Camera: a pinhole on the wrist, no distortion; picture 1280 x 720 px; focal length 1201.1 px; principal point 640.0 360.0 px. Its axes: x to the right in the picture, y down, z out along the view. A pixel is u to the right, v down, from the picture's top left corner.
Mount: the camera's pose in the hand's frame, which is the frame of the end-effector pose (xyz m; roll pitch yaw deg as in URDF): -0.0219 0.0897 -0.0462 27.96 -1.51 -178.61
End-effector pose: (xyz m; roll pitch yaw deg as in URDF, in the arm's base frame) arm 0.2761 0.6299 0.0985 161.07 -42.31 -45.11
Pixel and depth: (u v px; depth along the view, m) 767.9 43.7 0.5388
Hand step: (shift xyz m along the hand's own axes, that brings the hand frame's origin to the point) -0.0776 0.4664 0.3646
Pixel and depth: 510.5 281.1 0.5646
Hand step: 0.0444 0.3889 0.4333
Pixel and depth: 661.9 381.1 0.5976
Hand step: -0.0253 0.3606 0.4867
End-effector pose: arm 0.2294 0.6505 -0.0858 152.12 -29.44 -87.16
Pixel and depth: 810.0 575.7 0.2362
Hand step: -0.0511 0.1623 0.1831
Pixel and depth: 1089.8 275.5 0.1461
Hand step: -0.0752 0.1660 0.0794
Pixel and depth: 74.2 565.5 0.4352
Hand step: 0.1907 0.2332 0.3676
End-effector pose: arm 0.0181 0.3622 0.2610 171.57 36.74 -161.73
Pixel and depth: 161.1 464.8 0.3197
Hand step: 0.1102 0.2182 0.2458
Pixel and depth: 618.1 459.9 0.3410
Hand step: -0.0107 0.2248 0.2680
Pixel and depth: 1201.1 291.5 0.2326
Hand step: -0.1282 0.2079 0.1558
